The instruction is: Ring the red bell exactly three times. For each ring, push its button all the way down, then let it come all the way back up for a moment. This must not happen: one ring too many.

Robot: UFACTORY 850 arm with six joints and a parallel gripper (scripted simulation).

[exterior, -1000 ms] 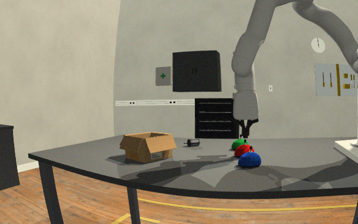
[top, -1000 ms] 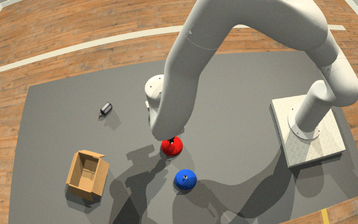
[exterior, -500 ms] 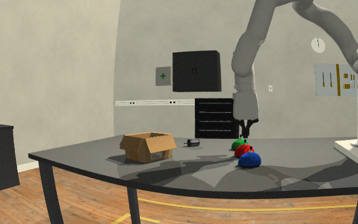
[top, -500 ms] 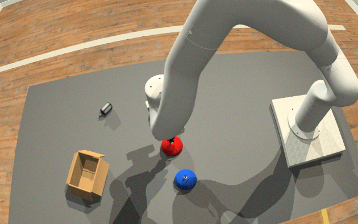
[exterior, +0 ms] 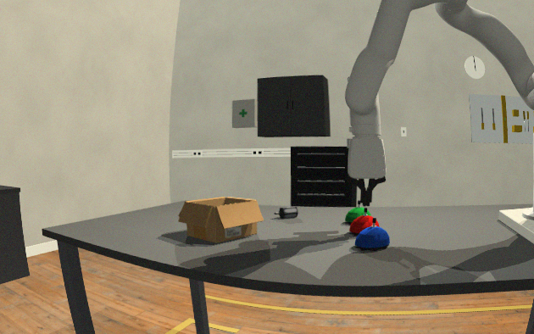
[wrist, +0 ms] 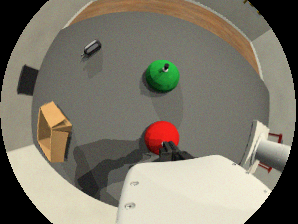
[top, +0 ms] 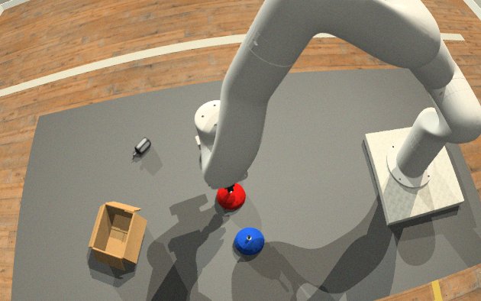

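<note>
Now: hand 5 cm above the red bell. Round my hand: green bell 5 cm ahead, 14 cm to the right, 5 cm below; then cardboard box 34 cm ahead, 15 cm to the left, 5 cm below; then blue bell 5 cm behind, 14 cm to the left, 5 cm below.
</note>
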